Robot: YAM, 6 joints.
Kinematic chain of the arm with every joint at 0, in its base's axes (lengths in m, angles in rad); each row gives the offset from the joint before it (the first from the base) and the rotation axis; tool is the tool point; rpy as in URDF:
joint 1: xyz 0 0 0.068 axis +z
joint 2: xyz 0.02 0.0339 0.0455 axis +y
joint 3: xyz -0.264 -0.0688 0 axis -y
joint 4: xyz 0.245 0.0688 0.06 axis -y
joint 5: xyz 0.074 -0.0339 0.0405 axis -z
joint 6: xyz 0.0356 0 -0.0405 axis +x
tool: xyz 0 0 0 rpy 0 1.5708 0
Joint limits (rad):
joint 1: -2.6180..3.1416
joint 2: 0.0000..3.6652
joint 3: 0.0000..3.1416
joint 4: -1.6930..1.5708
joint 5: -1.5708..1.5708
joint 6: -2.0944..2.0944
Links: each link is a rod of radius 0.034 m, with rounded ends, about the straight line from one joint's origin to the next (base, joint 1, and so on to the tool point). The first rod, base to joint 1, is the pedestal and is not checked.
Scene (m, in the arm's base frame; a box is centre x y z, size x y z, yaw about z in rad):
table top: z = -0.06
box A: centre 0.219 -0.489 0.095 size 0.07 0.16 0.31 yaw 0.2
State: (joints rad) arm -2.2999 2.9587 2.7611 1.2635 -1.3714 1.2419
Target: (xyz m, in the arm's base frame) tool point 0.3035 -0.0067 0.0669
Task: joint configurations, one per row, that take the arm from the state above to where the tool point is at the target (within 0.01 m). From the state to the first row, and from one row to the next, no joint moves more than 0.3 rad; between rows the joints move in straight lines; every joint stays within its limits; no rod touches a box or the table.
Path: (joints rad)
1: -2.0677 2.7128 2.5334 1.3250 -1.2119 1.1435
2: -1.8356 2.4670 2.3057 1.3864 -1.0523 1.0451
3: -1.6034 2.2211 2.0779 1.4479 -0.8928 0.9466
4: -1.3713 1.9752 1.8502 1.5093 -0.7333 0.8482
5: -1.1391 1.7294 1.6225 1.5708 -0.5737 0.7498
6: -0.8892 1.8513 1.3674 1.5479 -0.8230 0.8728
7: -0.6394 1.9731 1.1124 1.5250 -1.0723 0.9958
8: -0.3895 2.0950 0.8573 1.5021 -1.3215 1.1189
9: -0.1396 2.2169 0.6023 1.4792 -1.5708 1.2419

